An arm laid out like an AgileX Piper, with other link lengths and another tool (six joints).
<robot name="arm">
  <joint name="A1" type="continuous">
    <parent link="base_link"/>
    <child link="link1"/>
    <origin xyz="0 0 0.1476"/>
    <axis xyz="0 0 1"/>
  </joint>
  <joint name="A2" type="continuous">
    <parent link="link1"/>
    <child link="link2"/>
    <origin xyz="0 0 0"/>
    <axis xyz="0 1 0"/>
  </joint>
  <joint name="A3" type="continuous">
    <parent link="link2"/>
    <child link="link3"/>
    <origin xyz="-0.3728 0 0.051"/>
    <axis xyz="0 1 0"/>
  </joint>
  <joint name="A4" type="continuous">
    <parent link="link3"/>
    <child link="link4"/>
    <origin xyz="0.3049 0 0.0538"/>
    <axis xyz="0.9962 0 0.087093"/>
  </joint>
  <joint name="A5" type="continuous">
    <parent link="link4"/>
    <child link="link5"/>
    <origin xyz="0 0 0"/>
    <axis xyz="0 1 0"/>
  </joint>
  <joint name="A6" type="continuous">
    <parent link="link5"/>
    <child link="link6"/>
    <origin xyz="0.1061 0 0.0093"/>
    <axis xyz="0.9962 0 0.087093"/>
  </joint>
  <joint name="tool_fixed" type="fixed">
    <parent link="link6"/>
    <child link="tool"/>
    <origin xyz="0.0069 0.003 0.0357" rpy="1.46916 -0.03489 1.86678"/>
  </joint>
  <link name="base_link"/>
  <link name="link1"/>
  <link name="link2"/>
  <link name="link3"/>
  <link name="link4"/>
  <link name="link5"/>
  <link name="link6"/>
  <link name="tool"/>
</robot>
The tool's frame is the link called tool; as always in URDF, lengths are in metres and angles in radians. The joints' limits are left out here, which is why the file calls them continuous.
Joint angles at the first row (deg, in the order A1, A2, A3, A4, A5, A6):
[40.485 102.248 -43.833 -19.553 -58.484 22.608]
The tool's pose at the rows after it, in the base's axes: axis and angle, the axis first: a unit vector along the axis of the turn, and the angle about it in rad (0 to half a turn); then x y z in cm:
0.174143, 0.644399, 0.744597, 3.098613, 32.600, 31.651, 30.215
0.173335, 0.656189, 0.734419, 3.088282, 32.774, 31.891, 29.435
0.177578, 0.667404, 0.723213, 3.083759, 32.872, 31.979, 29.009
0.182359, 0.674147, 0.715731, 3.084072, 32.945, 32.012, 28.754
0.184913, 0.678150, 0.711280, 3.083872, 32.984, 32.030, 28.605
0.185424, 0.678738, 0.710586, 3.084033, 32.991, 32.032, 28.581
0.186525, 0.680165, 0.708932, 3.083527, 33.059, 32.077, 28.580
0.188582, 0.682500, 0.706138, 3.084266, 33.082, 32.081, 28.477
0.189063, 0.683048, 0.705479, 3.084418, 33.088, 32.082, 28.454
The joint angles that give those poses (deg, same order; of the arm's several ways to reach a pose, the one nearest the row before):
[40.486 103.979 -44.817 -19.552 -57.993 22.382]
[40.486 104.861 -44.907 -19.552 -57.299 20.956]
[40.486 104.979 -44.908 -19.552 -55.618 20.296]
[40.485 104.979 -44.908 -19.553 -54.346 20.174]
[40.485 104.980 -44.908 -19.553 -53.610 20.066]
[40.485 104.979 -44.907 -19.554 -53.489 20.066]
[40.486 104.980 -45.063 -19.552 -53.066 20.065]
[40.485 104.980 -45.048 -19.553 -52.600 20.065]
[40.485 104.979 -45.046 -19.553 -52.488 20.065]

